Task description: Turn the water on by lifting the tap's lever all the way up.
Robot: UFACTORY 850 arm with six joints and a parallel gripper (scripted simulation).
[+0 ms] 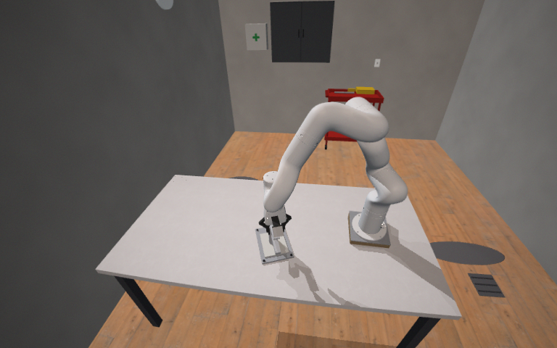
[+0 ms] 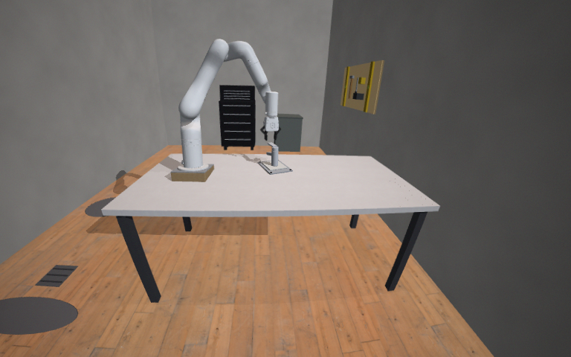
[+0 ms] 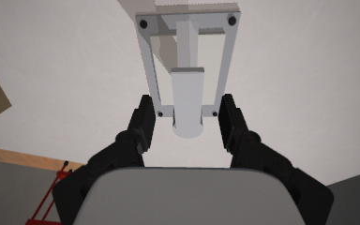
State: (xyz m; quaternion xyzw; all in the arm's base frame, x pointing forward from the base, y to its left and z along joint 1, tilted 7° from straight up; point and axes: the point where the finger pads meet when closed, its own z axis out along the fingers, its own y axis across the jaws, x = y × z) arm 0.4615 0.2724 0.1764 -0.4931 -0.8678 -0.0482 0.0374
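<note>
Now: hand 30 mm short of the flat lever, 50 mm to the left of it and 50 mm above it. Round my hand: base plate 40 mm ahead, 70 mm to the right, 190 mm below.
</note>
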